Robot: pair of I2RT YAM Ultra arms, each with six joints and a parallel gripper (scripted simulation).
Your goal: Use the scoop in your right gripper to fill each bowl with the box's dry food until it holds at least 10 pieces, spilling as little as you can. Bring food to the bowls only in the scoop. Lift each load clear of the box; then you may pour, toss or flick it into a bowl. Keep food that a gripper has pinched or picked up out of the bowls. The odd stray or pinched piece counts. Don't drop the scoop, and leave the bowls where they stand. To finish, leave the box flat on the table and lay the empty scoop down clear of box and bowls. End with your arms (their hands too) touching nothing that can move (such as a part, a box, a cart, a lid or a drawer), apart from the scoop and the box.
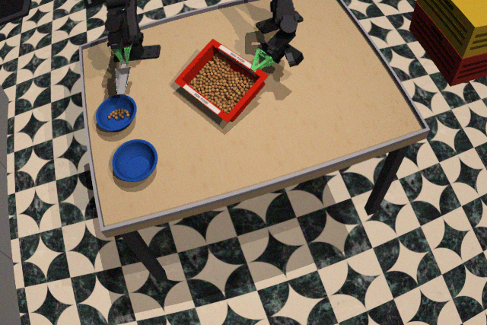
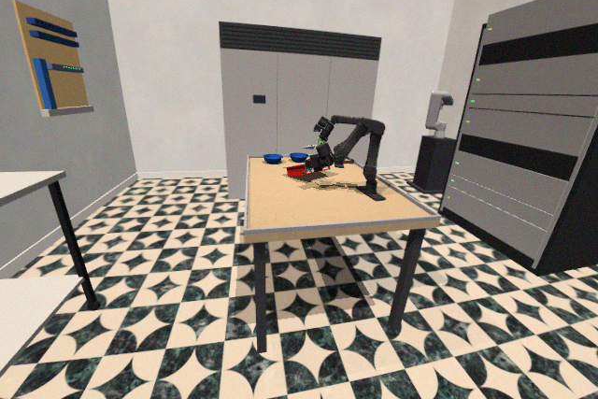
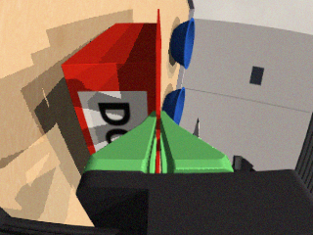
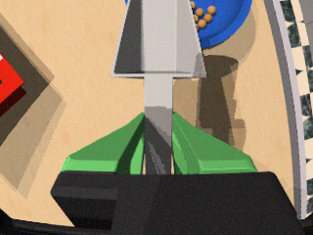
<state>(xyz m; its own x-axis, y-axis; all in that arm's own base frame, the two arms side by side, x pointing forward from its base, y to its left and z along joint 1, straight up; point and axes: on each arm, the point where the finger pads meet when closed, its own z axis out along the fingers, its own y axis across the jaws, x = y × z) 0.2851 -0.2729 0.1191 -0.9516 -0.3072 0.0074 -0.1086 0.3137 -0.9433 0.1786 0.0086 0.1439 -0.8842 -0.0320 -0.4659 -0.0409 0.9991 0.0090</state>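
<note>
The grey metal scoop lies 5 cm ahead of my right hand, 1 cm to the right of it and 1 cm below it.
</note>
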